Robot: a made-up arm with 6 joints.
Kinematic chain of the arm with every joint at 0, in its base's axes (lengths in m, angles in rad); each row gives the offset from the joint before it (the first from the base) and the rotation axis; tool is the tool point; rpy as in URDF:
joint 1: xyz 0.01 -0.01 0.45 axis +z
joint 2: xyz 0 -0.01 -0.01 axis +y
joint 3: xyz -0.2 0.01 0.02 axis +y
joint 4: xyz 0.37 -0.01 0.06 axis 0.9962 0 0.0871
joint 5: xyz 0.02 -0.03 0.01 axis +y
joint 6: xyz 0.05 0.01 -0.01 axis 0.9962 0 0.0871
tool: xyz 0 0.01 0.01 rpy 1.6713 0.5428 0.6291
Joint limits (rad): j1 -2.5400..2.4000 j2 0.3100..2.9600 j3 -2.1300..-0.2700 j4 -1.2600..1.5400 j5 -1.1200..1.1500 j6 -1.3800..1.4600
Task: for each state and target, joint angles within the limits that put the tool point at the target. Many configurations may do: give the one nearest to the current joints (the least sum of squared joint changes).
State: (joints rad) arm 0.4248 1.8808 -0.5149 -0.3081 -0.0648 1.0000
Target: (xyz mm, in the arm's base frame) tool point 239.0 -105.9 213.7
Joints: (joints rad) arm -0.2739 1.8572 -0.4969 -0.2654 -0.0250 1.0398
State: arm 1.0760 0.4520 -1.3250 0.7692 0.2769 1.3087
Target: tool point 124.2 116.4 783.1
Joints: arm 0.9640 0.3100 -0.8618 0.7699 0.3577 1.3322
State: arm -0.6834 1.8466 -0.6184 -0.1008 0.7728 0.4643
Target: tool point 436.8 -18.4 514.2
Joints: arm 0.0444 1.5344 -1.1402 -0.0840 0.6969 0.4510
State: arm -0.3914 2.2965 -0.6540 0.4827 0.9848 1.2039
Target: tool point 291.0 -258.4 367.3
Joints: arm -0.6754 1.7291 -0.9881 0.4448 1.0284 1.2123
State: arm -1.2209 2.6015 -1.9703 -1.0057 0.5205 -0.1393
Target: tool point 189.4 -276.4 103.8
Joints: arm -0.8663 2.6600 -1.2693 -0.9488 0.6191 -0.1766
